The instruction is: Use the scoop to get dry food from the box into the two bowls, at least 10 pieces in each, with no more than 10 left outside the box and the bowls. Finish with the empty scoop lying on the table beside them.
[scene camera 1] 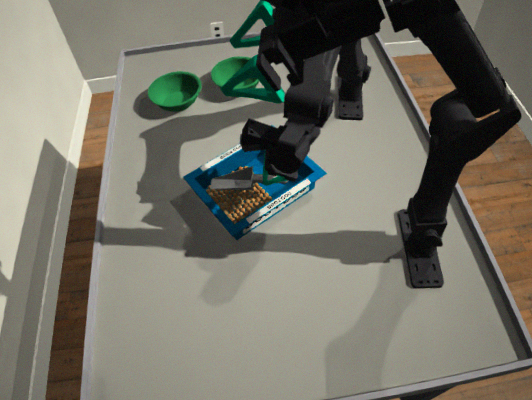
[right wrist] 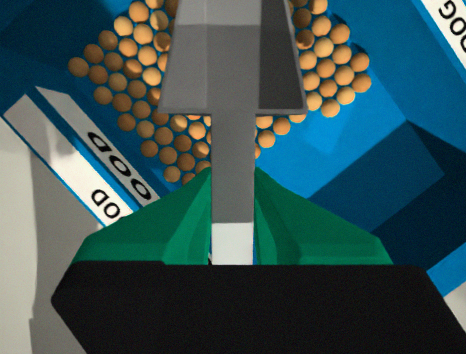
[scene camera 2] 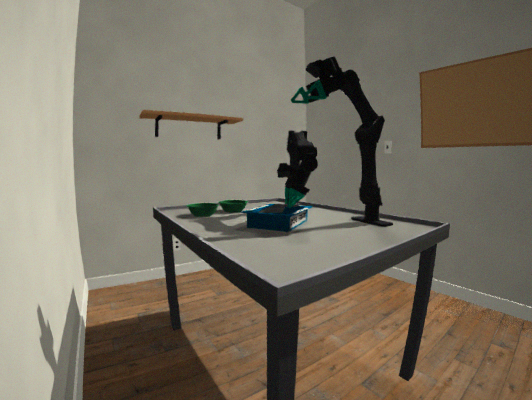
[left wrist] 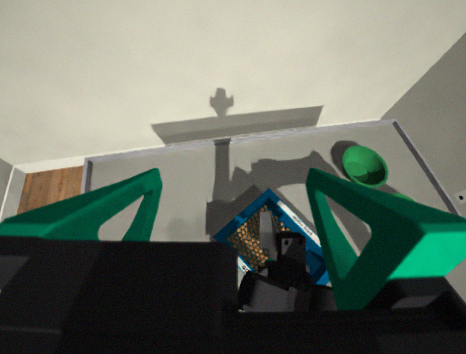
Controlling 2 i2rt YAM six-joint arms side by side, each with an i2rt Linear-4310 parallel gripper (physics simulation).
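Places are measured from the left arm's base along level axes (x back, y left, z down), in metres.
Pixels of known places: left gripper, fingertip midpoint: (scene camera 1: 227, 67) (scene camera 2: 297, 99) (left wrist: 233, 176); right gripper, fingertip midpoint: (scene camera 1: 265, 180) (right wrist: 232, 178) (scene camera 2: 287, 207) (left wrist: 271, 261); left arm's base at its link origin: (scene camera 1: 419, 247) (scene camera 2: 371, 222); right arm's base at its link origin: (scene camera 1: 350, 96).
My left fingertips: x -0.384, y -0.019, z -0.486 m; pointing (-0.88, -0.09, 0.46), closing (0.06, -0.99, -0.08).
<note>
Ahead of a thing's pixels: the offset from my left fingertips to its top centre. Level surfaces: height alone.
The grey scoop @(dx -0.006, dy -0.126, dz +0.400 m) (scene camera 1: 232, 181) (left wrist: 267, 230) (right wrist: 232, 65) is held by its handle in my shut right gripper (scene camera 1: 264, 176) (scene camera 2: 291, 202) (right wrist: 232, 178). Its pan is inside the blue box @(dx +0.005, dy -0.150, dz +0.423 m) (scene camera 1: 236, 234) (scene camera 2: 265, 221) (left wrist: 270, 197), over or among the round tan food pieces (scene camera 1: 240, 207) (left wrist: 250, 240) (right wrist: 327, 67). No pieces show on the visible part of the pan; its front end is cut off in the right wrist view. Two green bowls, one @(dx -0.244, dy -0.496, dz +0.434 m) (scene camera 1: 175, 91) (scene camera 2: 202, 209) (left wrist: 365, 166) and another @(dx -0.059, dy -0.561, dz +0.434 m) (scene camera 1: 227, 72) (scene camera 2: 233, 205), stand beyond the box; no food shows in them. My left gripper (scene camera 1: 228, 67) (scene camera 2: 295, 100) (left wrist: 233, 176) is open and empty, high above the table.
The table @(dz +0.486 m) (scene camera 1: 200, 340) (scene camera 2: 280, 260) has a raised edge (scene camera 1: 91, 280). My left arm reaches over the table from its base (scene camera 1: 425, 270) at the right in scene camera 1. My right arm leans over the box and hides part of its far end there.
</note>
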